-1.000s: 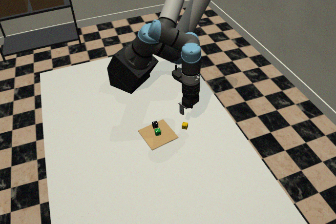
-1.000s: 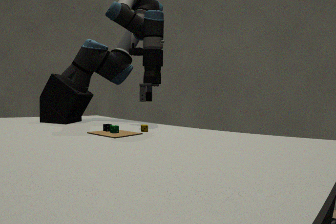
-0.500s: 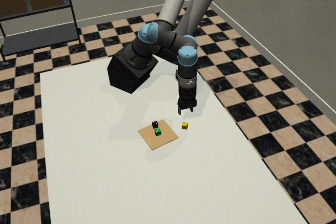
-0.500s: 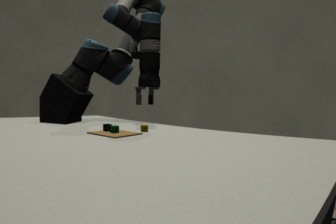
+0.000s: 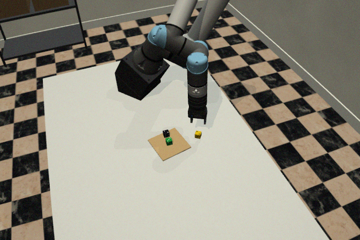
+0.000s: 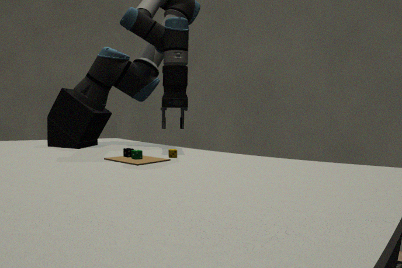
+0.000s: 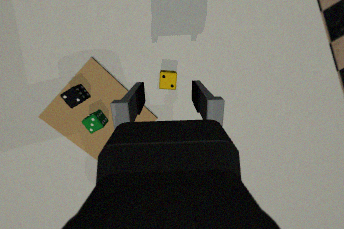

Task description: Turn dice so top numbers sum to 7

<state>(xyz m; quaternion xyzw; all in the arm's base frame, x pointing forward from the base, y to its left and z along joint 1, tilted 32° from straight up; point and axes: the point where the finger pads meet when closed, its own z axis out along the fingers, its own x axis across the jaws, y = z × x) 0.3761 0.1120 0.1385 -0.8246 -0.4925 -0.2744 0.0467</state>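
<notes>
The yellow die is 9 cm below my hand. Also, from my hand: black die 14 cm to the right, 9 cm below, 4 cm behind; then tan mat 13 cm to the right, 10 cm below, 1 cm ahead; then green die 13 cm to the right, 9 cm below, 1 cm ahead.
</notes>
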